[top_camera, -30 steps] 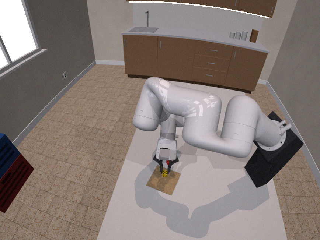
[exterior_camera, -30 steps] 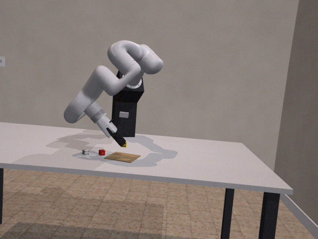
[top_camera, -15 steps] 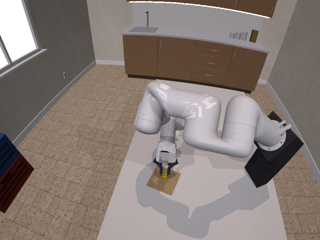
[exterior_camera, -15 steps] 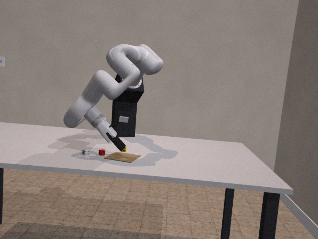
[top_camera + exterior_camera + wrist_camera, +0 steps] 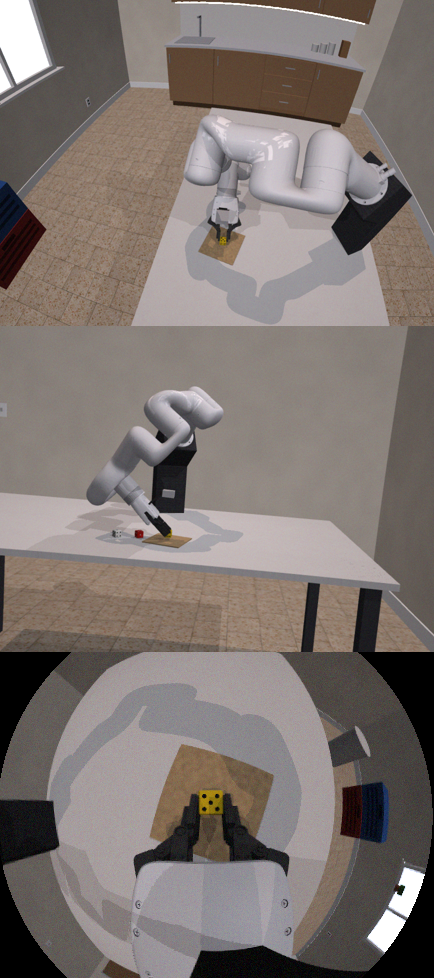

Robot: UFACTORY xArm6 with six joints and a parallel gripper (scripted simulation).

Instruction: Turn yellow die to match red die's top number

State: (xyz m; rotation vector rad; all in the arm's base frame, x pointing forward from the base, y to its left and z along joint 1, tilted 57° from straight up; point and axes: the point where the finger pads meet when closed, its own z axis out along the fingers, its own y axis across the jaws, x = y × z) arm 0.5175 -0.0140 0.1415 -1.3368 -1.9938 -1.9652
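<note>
Now: hand 2 cm to the right of the yellow die and 2 cm above it. From my hand the other things lie so: red die (10 cm to the right, 3 cm below, 1 cm behind); then mat (4 cm below, 1 cm to the left); then white die (17 cm to the right, 3 cm below, 1 cm ahead).
</note>
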